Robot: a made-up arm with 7 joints. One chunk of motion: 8 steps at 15 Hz.
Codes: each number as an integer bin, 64 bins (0 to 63) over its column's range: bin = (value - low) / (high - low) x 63, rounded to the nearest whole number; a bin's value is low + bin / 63 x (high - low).
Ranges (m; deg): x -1.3..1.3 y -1.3..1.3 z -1.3..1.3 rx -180..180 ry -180..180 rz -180..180
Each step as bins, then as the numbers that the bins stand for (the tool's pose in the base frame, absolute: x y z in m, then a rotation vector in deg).
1 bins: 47 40 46 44 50 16
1 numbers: 0.6397 0.3508 0.5984 71.43 105.71 -88.57
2 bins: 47 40 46 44 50 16
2 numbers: 0.6397 0.3508 0.5984 71.43 105.71 -88.57
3 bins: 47 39 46 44 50 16
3 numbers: 0.6397 0.3095 0.5984 71.43 105.71 -88.57
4 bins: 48 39 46 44 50 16
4 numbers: 0.6810 0.3095 0.5984 71.43 105.71 -88.57
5 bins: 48 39 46 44 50 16
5 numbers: 0.6810 0.3095 0.5984 71.43 105.71 -88.57
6 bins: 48 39 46 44 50 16
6 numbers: 0.6810 0.3095 0.5984 71.43 105.71 -88.57
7 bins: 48 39 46 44 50 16
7 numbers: 0.6810 0.3095 0.5984 71.43 105.71 -88.57
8 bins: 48 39 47 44 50 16
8 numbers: 0.6810 0.3095 0.6397 71.43 105.71 -88.57
